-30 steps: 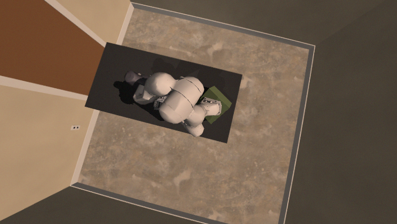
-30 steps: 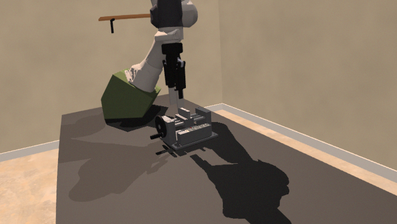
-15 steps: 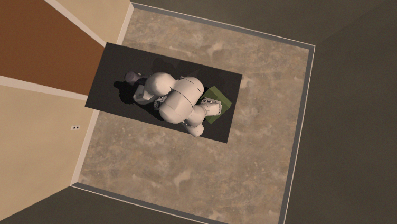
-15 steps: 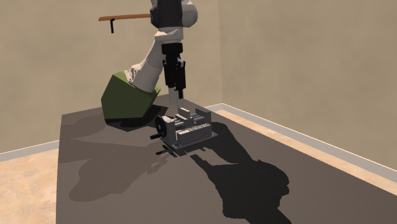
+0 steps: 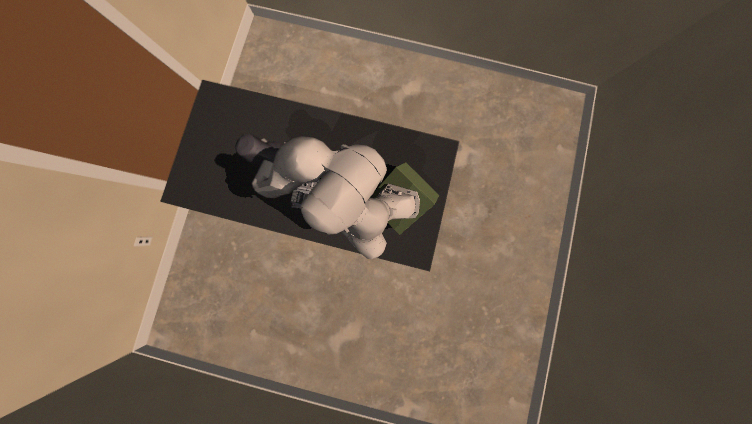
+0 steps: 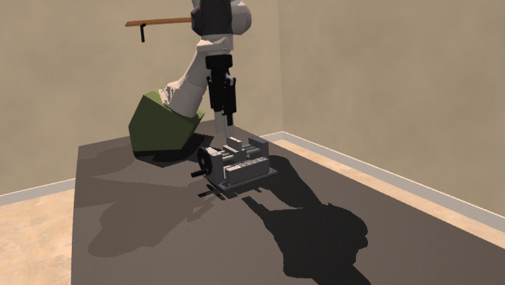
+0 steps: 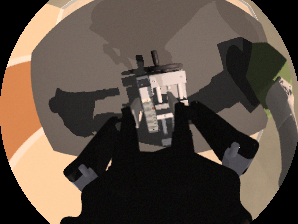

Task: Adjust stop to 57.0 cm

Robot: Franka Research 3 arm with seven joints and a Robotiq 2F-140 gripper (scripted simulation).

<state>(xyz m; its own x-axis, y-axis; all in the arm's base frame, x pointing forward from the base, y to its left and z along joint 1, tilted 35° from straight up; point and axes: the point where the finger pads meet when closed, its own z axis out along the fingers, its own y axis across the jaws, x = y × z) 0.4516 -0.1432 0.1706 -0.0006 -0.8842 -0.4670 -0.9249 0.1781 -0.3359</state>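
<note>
My gripper is now 13 cm above the handwheel, 8 cm to the left of it and 3 cm past it. Round my hand: grey stop fixture: 10 cm below, 5 cm to the left, 3 cm behind.
</note>
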